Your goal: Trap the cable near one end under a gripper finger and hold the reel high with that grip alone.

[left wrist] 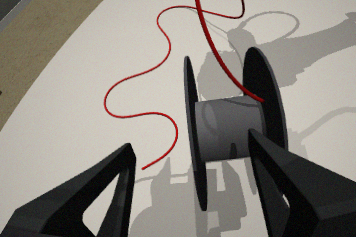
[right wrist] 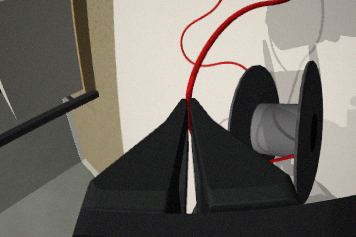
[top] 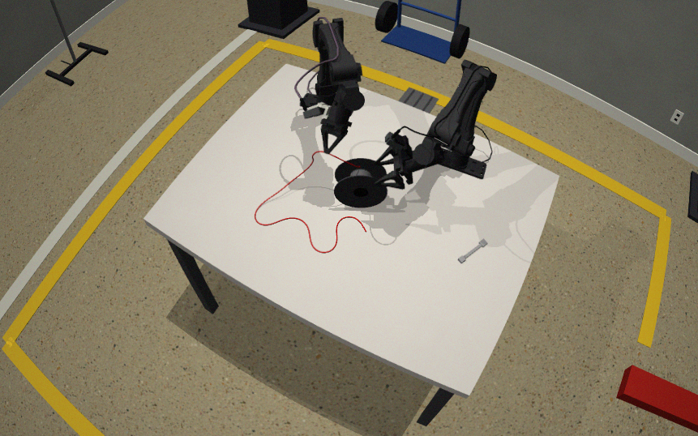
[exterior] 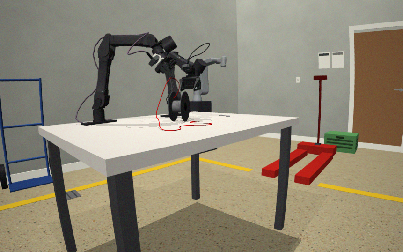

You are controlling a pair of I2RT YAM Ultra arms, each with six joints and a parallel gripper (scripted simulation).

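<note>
Right now the black reel is 90 mm below my left hand and 60 mm to the right of it. Also, from my left hand: small grey dumbbell-shaped part (330 mm to the left, 160 mm below, 20 mm behind).
</note>
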